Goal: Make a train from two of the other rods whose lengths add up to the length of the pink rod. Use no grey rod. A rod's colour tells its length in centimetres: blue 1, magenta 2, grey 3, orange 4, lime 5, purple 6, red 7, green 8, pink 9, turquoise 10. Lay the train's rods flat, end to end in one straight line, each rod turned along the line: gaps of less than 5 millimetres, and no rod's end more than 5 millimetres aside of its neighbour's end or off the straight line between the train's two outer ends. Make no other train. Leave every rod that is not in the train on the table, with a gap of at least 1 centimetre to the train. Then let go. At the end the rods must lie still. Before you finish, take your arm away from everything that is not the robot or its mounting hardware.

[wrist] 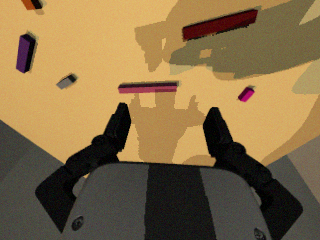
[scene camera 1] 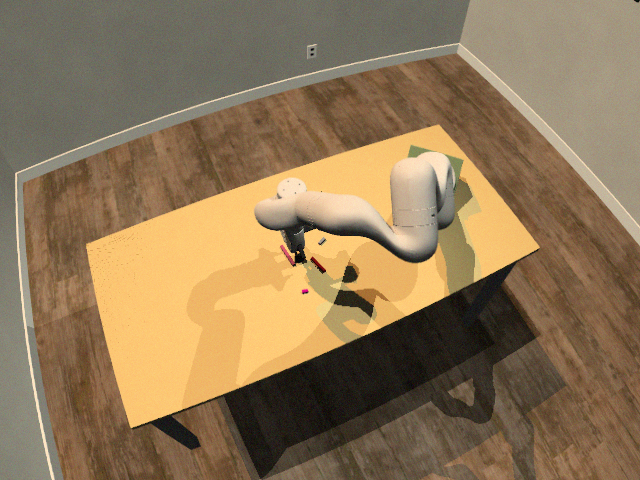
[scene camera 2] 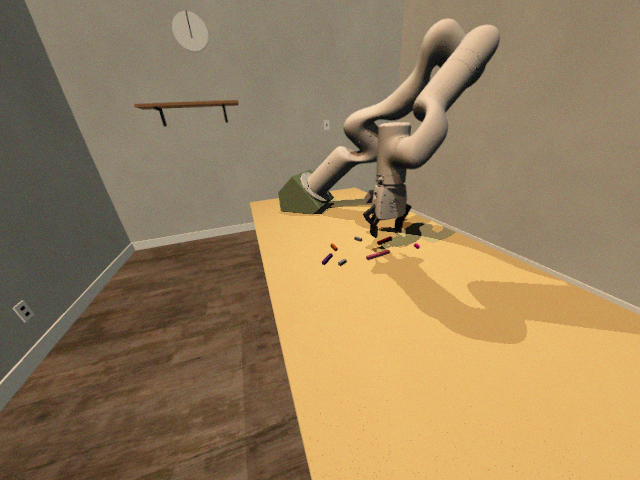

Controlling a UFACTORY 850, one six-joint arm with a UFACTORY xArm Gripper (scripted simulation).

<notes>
In view: the gripper (scene camera 2: 386, 233).
The gripper also shows in the wrist view (wrist: 167, 114).
</notes>
